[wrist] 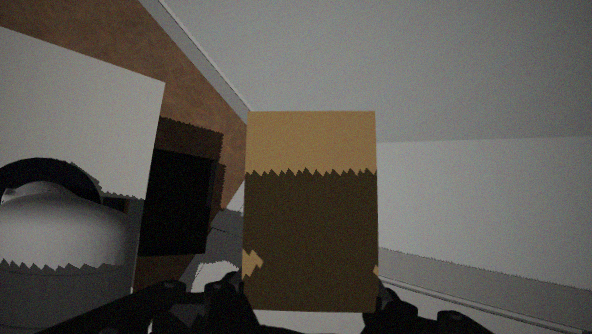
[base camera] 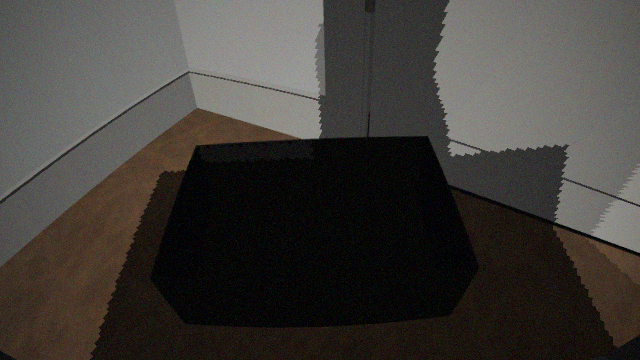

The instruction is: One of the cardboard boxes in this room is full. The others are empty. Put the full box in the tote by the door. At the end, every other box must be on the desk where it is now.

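Frame: origin at the arm's base, x ahead, y left, z up, level; millimetres.
Seen in the pictures: gripper, between the fingertips: [wrist: 308, 288].
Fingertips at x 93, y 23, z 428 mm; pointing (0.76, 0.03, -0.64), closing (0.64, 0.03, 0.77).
Observation:
A point is followed by its place in that frame.
A cardboard box [wrist: 310, 220] @[y 62, x 66, z 446 mm] stands out in the middle of the wrist view, its upper part lit and the rest in shadow. My gripper [wrist: 308, 288] @[y 23, x 93, z 428 mm] is shut on it, with a finger at each side of its lower end. The black tote [base camera: 315, 235] @[y 3, x 379, z -393 mm] [wrist: 175, 202] @[y 0, x 377, z -394 mm] stands on the floor; in the wrist view it lies left of the held box, partly hidden by my base. Its inside is too dark to make out. The box's contents are hidden. The gripper and box do not show in the base view. The desk and the other boxes do not show.
My white base top [wrist: 85, 100] and rounded arm base [wrist: 55, 225] @[y 38, x -13, z 327 mm] fill the left of the wrist view. Pale walls [base camera: 90, 60] @[y 358, x 576, z -200 mm] [wrist: 450, 75] @[y 359, x 576, z 355 mm] meet in a corner behind the tote. Jagged shadows fall on the brown floor [base camera: 75, 240] @[y 372, x 368, z -396 mm] and the walls.

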